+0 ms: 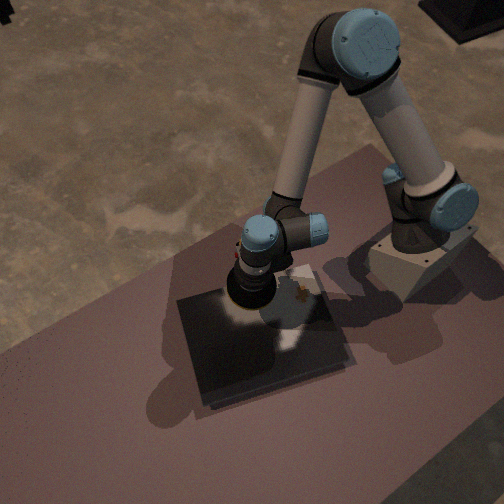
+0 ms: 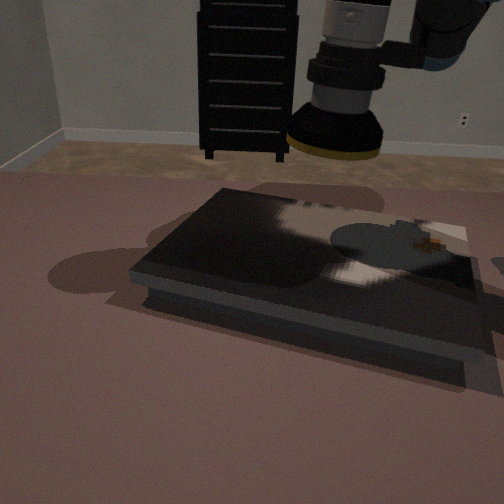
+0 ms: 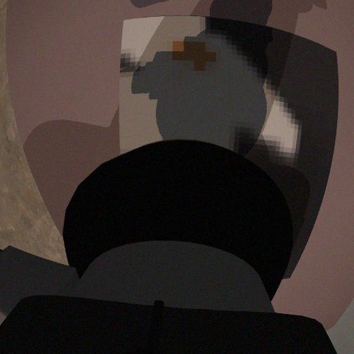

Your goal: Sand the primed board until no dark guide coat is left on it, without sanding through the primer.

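The board (image 1: 225, 360) (image 2: 210, 250) (image 3: 317, 75) lies flat on the table. Dark guide coat covers its left part, front and right edge. Pale bare-primer areas show toward the back and right, with a pale spot (image 1: 288, 341) (image 2: 357, 273) (image 3: 282, 127) nearer the middle right. A small orange-brown patch (image 1: 301, 294) (image 2: 428, 245) (image 3: 195, 54) near the back right corner looks unlike the primer. Shadows hide some coat edges. My sander (image 1: 251, 292) (image 2: 335, 135) (image 3: 177, 200) is raised above the board's back part, its pad apart from the surface. It has no fingers.
The board rests on a smaller dark base on the pinkish table (image 1: 100, 400) (image 2: 200, 425). The arm's base block (image 1: 400, 275) stands behind and right of the board. A black drawer cabinet (image 2: 247, 95) stands by the far wall.
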